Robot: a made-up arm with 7 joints.
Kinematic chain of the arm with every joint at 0, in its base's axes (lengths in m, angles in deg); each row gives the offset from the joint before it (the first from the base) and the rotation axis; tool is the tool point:
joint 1: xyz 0 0 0.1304 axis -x
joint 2: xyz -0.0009 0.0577 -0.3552 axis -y
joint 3: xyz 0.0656 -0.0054 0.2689 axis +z
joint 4: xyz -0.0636 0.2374 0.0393 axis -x
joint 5: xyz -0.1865 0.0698 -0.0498 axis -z
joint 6: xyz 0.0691 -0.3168 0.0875 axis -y
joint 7: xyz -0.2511 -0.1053 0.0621 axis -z
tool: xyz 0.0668 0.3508 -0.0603
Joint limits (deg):
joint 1: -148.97..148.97
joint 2: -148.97..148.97
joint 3: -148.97..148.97
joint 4: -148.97..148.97
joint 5: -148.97..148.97
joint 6: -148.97..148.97
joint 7: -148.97..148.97
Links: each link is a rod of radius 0.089 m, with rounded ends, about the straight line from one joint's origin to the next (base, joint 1, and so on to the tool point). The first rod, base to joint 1, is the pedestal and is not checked.
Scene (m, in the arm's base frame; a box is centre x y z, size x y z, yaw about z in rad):
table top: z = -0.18
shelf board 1: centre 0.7 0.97 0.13 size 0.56 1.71 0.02 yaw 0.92
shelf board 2: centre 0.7 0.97 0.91 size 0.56 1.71 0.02 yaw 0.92
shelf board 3: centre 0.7 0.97 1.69 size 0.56 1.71 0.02 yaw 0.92
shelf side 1: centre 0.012 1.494 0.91 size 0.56 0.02 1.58 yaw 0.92
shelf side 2: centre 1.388 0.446 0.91 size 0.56 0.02 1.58 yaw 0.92
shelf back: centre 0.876 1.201 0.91 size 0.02 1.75 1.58 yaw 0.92
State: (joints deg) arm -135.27 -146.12 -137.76 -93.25 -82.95 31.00 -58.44
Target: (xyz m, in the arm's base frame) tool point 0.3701 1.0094 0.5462
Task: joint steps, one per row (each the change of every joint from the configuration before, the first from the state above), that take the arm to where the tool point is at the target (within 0.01 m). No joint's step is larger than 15 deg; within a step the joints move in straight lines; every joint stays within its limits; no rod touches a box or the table.
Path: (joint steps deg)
1: -0.49 12.07 -1.21 -9.91 -5.07 13.41 -3.33
2: -0.50 12.06 -1.20 -9.90 -5.07 13.42 -3.33
3: -0.49 12.07 -1.21 -9.91 -5.07 13.41 -3.33

